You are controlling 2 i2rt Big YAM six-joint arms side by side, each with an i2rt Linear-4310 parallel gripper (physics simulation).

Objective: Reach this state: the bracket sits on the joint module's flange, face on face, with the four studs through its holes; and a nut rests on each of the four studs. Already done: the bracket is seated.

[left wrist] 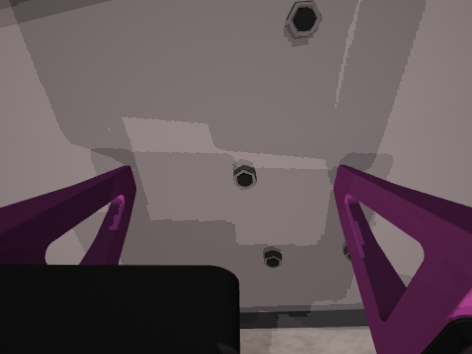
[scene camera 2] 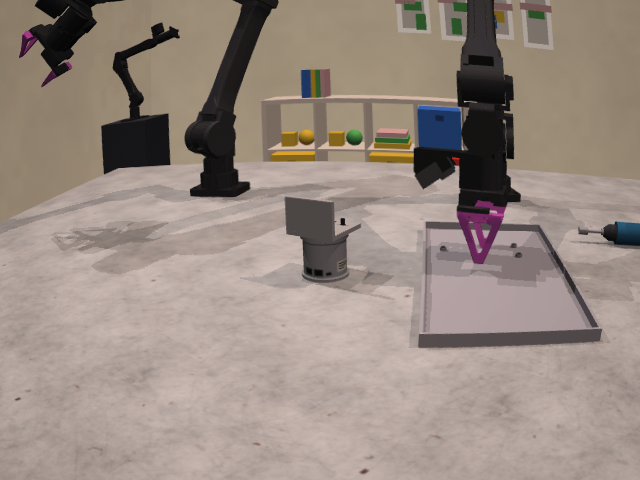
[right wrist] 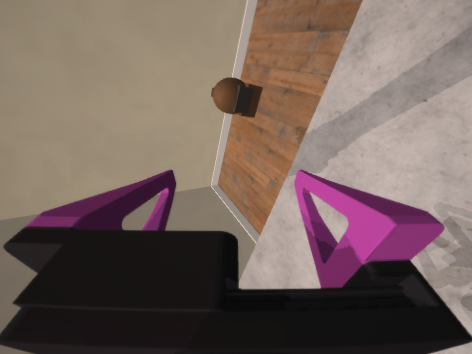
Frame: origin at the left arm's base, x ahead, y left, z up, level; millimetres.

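Where they show: left gripper, fingertip midpoint: (left wrist: pixel 234 176) (scene camera 2: pixel 481 255); right gripper, fingertip midpoint: (scene camera 2: pixel 31 71) (right wrist: pixel 235 176); right arm's base, link origin: (scene camera 2: pixel 220 192).
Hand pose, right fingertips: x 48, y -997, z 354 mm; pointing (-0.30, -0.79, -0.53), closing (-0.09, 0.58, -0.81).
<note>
After its pixels a point has its place.
The grey bracket (scene camera 2: pixel 310 218) @[y -392, x 433, z 86 mm] sits on the joint module (scene camera 2: pixel 324 258) @[y -376, x 431, z 32 mm], its plate upright at the left. A dark stud (scene camera 2: pixel 342 221) @[y -350, x 401, z 71 mm] shows above its flat part; the other studs are mostly hidden. Several hex nuts lie in the tray (scene camera 2: pixel 509 336) @[y -190, x 652, z 11 mm]. One nut (left wrist: pixel 244 177) @[y -144, x 382, z 9 mm] lies between and below the fingertips of my open left gripper (scene camera 2: pixel 479 259) @[y -145, x 386, z 9 mm] (left wrist: pixel 234 176) @[y -145, x 386, z 9 mm]. Another nut (left wrist: pixel 272 257) @[y -86, x 388, z 9 mm] is lower in that view, a third (left wrist: pixel 304 19) @[y -196, x 339, z 9 mm] is at its top, and one is partly behind the right-hand finger. My right gripper (scene camera 2: pixel 32 70) @[y -997, x 48, z 354 mm] (right wrist: pixel 235 176) @[y -997, x 48, z 354 mm] is open, high at the left, away from the parts.
A blue power tool (scene camera 2: pixel 626 233) @[y 155, x 371, z 26 mm] lies right of the tray. The black base of the right arm (scene camera 2: pixel 219 188) @[y -582, x -90, z 18 mm] stands at the back left of the table. A shelf unit (scene camera 2: pixel 367 124) stands behind the table. The tray has raised walls on its sides.
</note>
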